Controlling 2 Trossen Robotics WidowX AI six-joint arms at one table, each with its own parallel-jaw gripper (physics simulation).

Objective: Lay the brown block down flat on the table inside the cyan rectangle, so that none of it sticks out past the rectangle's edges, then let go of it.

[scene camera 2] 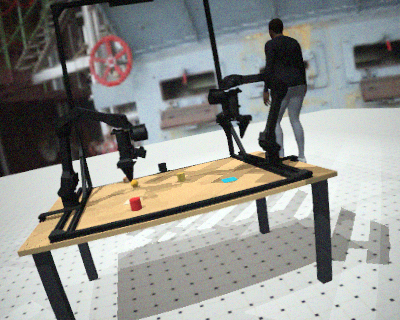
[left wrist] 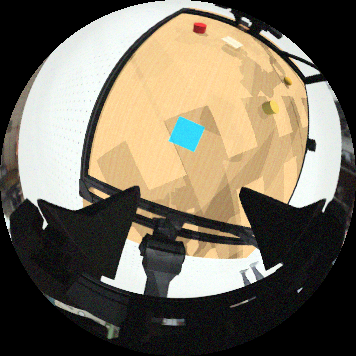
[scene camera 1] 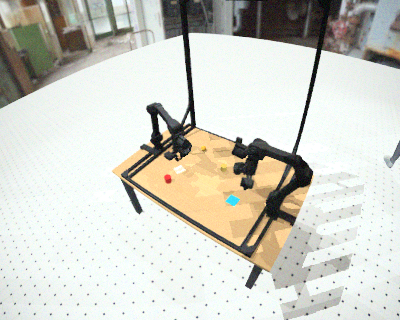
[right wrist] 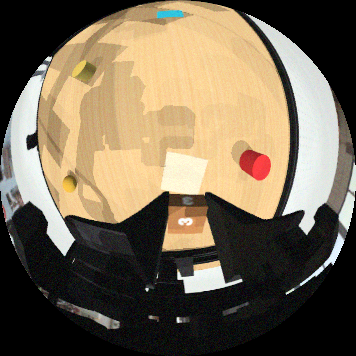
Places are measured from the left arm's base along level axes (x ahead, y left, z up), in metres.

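Where they show: left gripper, fingertip midpoint: (scene camera 2: 234,138) (left wrist: 192,191); right gripper, fingertip midpoint: (scene camera 2: 131,180) (scene camera 1: 179,160) (right wrist: 186,195); left arm's base, origin of the base link: (scene camera 2: 273,163) (left wrist: 164,226) (scene camera 1: 272,213); right arm's base, origin of the base link: (scene camera 2: 71,206) (scene camera 1: 158,147) (right wrist: 167,263).
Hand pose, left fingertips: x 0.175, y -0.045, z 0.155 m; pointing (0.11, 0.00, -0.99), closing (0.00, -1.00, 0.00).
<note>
Each offset is from my left fingertips to the top centre of the thing. "pt": to the spot under its first point.
The brown block {0.067 m down, 0.461 m ahead, 0.177 m right} (right wrist: 186,222) carries a white 3 and sits between the fingers of my right gripper (scene camera 1: 177,157) (scene camera 2: 130,179) (right wrist: 186,195), which is shut on it. In the right wrist view it is beyond the near edge of the cream rectangle; whether it touches the table I cannot tell. The cyan rectangle {pt 0.173 m down, 0.064 m ahead, 0.005 m right} (scene camera 1: 232,200) (scene camera 2: 229,180) (left wrist: 187,134) (right wrist: 170,14) lies flat on the table, far from the block, with no object on it. My left gripper (scene camera 1: 243,176) (scene camera 2: 233,125) (left wrist: 192,191) is open and empty, raised high over the table near the cyan rectangle.
A red cylinder {0.132 m down, 0.491 m ahead, 0.053 m right} (scene camera 1: 168,178) (scene camera 2: 135,203) (left wrist: 199,28) (right wrist: 255,164) stands near the cream rectangle {pt 0.173 m down, 0.460 m ahead, 0.172 m right} (scene camera 1: 179,169) (left wrist: 232,42) (right wrist: 185,172). A yellow cylinder {0.135 m down, 0.173 m ahead, 0.243 m right} (scene camera 1: 224,167) (scene camera 2: 181,177) (left wrist: 270,107) (right wrist: 84,71) and an orange-yellow ball {0.135 m down, 0.358 m ahead, 0.403 m right} (scene camera 1: 203,148) (scene camera 2: 134,183) (left wrist: 288,80) (right wrist: 69,183) are farther back. Black rails line the table.
</note>
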